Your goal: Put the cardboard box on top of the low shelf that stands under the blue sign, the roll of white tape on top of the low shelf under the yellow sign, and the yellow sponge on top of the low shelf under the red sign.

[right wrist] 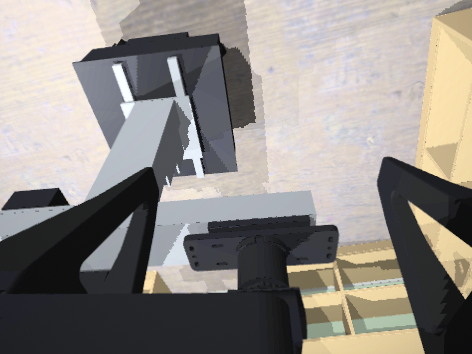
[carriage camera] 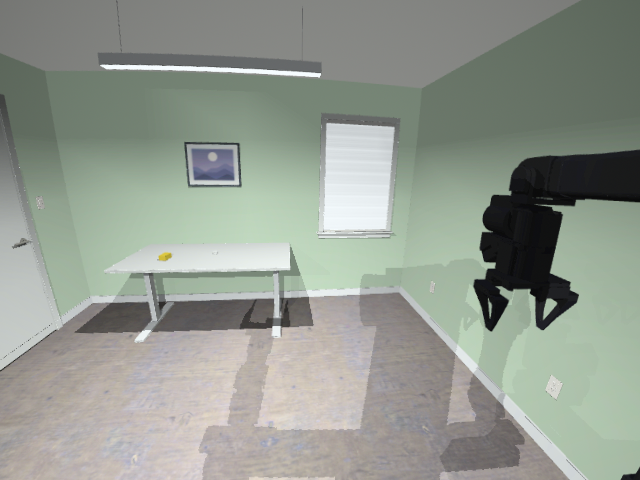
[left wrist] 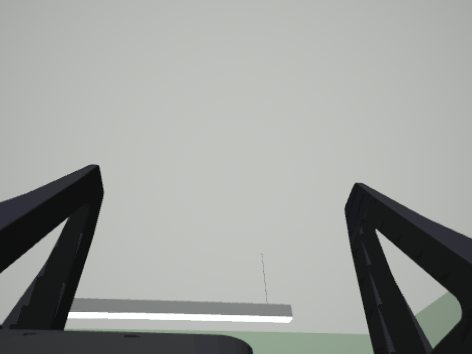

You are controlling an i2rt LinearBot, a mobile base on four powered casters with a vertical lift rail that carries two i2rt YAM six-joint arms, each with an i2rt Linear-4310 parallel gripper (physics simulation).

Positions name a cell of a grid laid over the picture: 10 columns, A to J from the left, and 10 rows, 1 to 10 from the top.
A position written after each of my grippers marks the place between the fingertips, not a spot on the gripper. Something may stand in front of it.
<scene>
My left gripper shows in the left wrist view (E6); in the right wrist view it is out of frame, in the carriage camera view it is out of frame. My right gripper shows in the right wrist view (F5) and in the carriage camera view (I7); in the left wrist view it is out of frame.
</scene>
